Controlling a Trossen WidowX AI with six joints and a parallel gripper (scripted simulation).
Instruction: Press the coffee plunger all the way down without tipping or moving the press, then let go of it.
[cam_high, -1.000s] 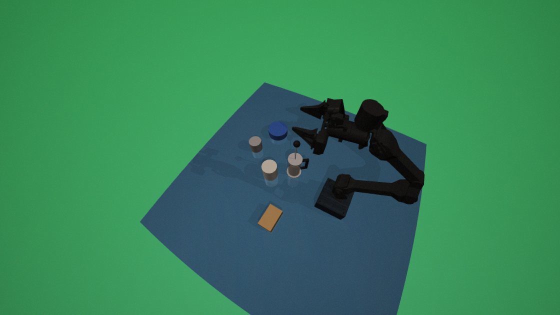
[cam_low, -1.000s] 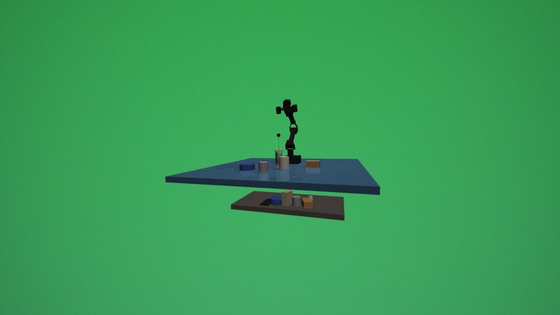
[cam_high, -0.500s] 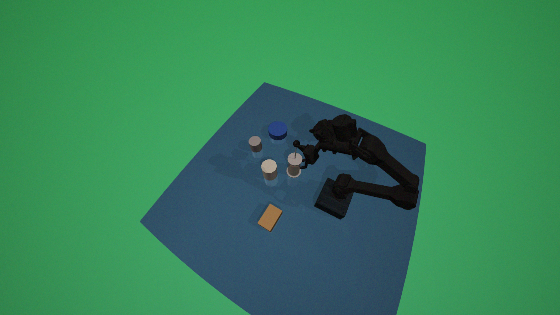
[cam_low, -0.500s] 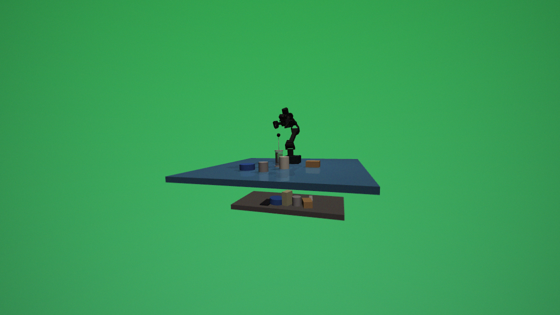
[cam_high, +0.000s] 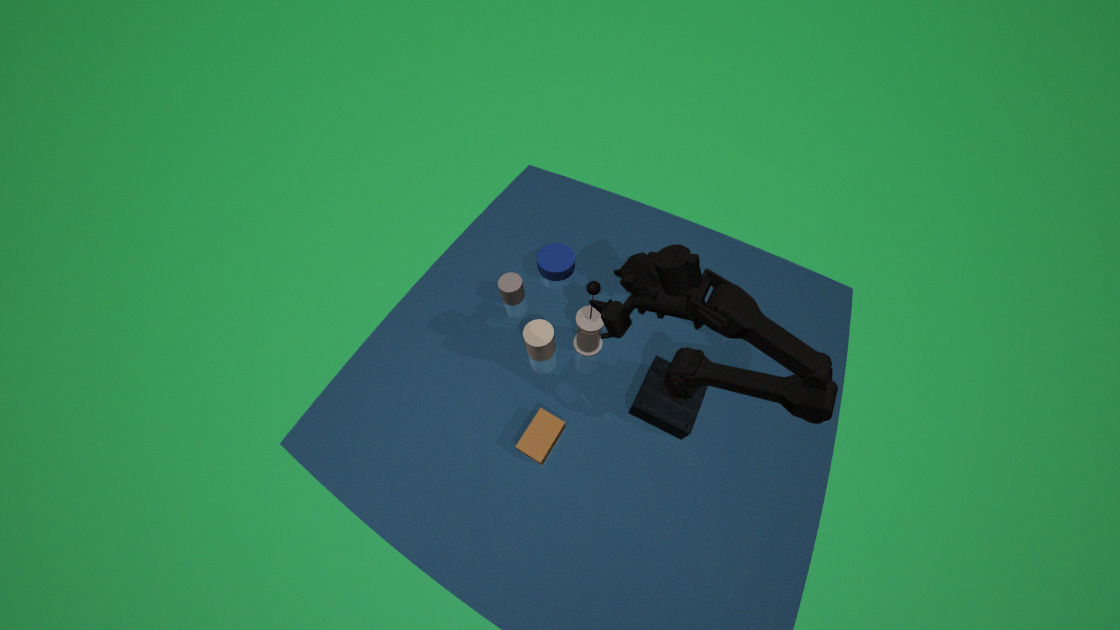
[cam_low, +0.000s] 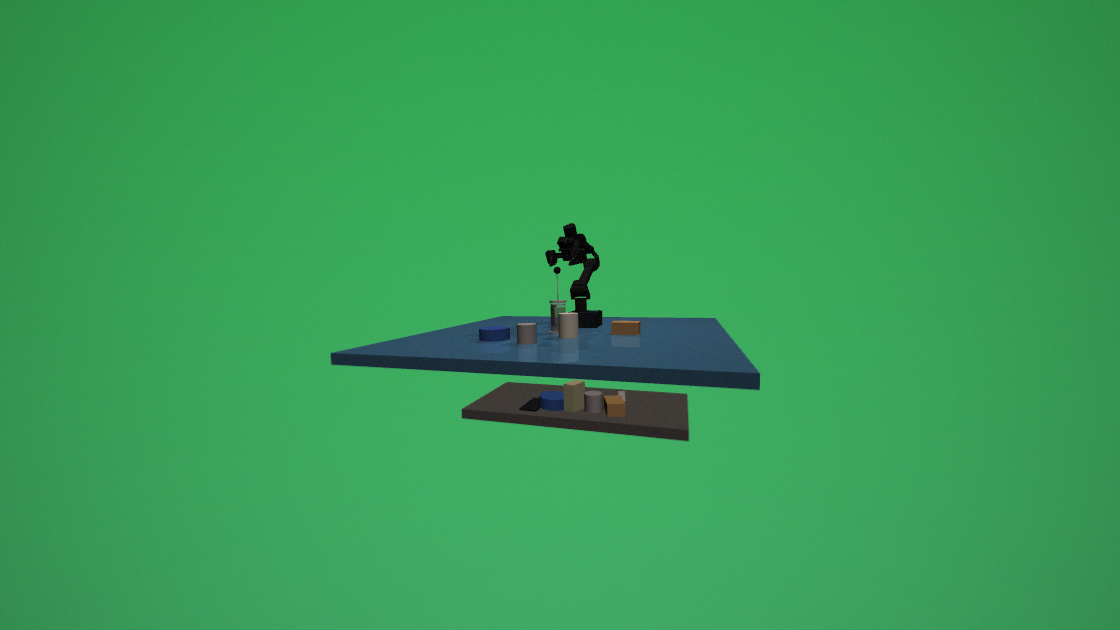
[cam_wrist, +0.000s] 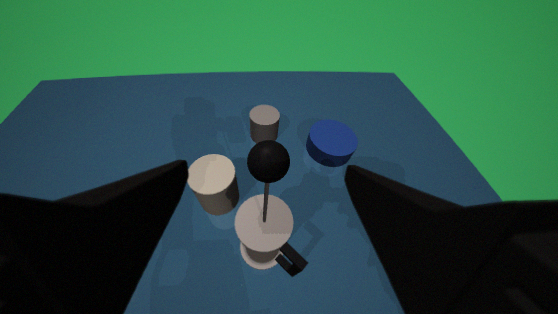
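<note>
My gripper tip is now 1 cm short of the coffee press, 1 cm to the left of it and 16 cm above it. The rest, counted from my gripper tip: pale cylinder (11 cm ahead, 10 cm to the left, 24 cm below).
</note>
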